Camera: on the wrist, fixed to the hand. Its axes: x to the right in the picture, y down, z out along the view.
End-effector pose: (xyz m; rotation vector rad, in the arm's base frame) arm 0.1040 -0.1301 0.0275 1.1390 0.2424 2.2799
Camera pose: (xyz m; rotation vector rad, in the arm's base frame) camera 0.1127 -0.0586 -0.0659 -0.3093 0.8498 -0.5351
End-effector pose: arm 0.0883 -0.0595 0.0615 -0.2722 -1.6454 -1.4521
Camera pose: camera 0.0636 -0.1284 -0.0309 -1.6000 0.1495 1.1439
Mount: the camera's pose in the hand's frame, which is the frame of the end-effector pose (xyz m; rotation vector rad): -0.0267 -0.0994 -0.0575 -0.1311 0.1721 -3.1262
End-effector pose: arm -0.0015 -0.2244 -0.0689 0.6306 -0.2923 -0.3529
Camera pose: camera -0.0272 -0.2584 -0.1788 -0.3283 -1.0476 2.6257
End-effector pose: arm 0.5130 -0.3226 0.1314 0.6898 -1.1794 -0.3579
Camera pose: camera 0.5661 -0.3633 0.0343 -1.5185 -1.0611 2.2377
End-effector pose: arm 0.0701 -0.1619 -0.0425 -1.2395 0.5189 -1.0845
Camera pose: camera -0.0256 -0.1618 0.0264 0.5564 1.1749 1.6155
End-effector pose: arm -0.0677 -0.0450 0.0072 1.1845 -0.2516 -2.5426
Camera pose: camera -0.0288 0.0560 -0.0396 -0.2759 -0.9632 0.3058
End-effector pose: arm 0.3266 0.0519 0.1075 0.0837 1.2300 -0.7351
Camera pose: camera 0.2208 0.0129 0.1420 1.4808 -0.2471 1.8725
